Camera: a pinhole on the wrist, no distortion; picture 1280 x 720 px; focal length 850.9 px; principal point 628.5 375.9 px. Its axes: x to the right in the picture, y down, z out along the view. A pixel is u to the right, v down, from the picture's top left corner.
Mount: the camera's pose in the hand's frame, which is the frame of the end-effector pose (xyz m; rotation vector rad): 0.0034 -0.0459 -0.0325 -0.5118 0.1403 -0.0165
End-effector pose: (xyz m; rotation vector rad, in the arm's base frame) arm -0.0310 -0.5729 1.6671 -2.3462 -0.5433 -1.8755
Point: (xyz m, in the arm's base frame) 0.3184 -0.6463 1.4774
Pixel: 220 357
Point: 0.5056 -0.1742 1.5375
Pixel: outside the picture
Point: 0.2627 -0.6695 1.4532
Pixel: 88 417
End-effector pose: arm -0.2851 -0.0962 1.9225 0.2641 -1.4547 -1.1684
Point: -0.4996 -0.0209 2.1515
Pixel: 861 355
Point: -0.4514 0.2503 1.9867
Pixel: 119 350
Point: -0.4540 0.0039 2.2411
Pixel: 879 553
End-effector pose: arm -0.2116 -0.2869 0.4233 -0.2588 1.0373 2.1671
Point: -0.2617 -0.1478 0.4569
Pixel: 976 164
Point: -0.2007 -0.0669 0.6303
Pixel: 526 105
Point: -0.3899 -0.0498 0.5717
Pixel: 959 355
